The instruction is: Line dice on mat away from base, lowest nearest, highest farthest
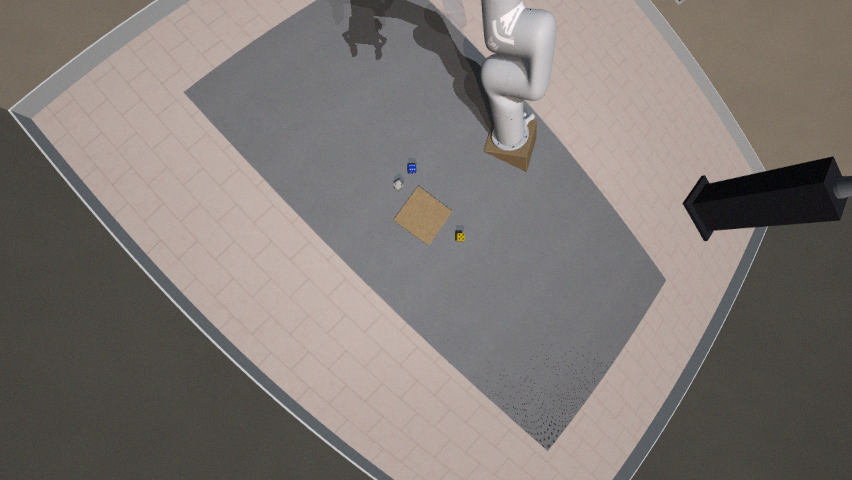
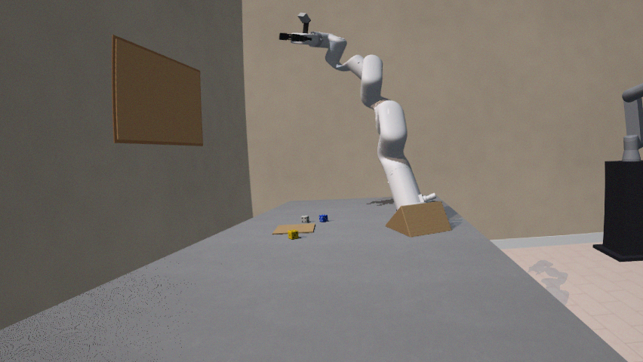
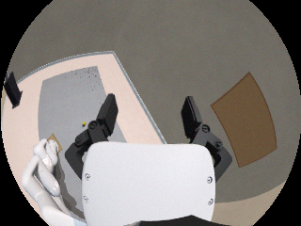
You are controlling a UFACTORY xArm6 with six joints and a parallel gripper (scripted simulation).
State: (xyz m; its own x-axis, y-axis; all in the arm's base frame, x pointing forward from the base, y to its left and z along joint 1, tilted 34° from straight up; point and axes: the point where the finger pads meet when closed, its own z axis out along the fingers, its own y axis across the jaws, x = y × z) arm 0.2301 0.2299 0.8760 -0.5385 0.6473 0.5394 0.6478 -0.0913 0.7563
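My gripper is now 7 cm past the white die, 12 cm to the right of it and 80 cm above it. The rest, counted from my hand: yellow die: 12 cm behind, 38 cm to the left, 80 cm below; blue die: 14 cm behind, 11 cm to the left, 80 cm below; tan mat: 8 cm behind, 25 cm to the left, 81 cm below.
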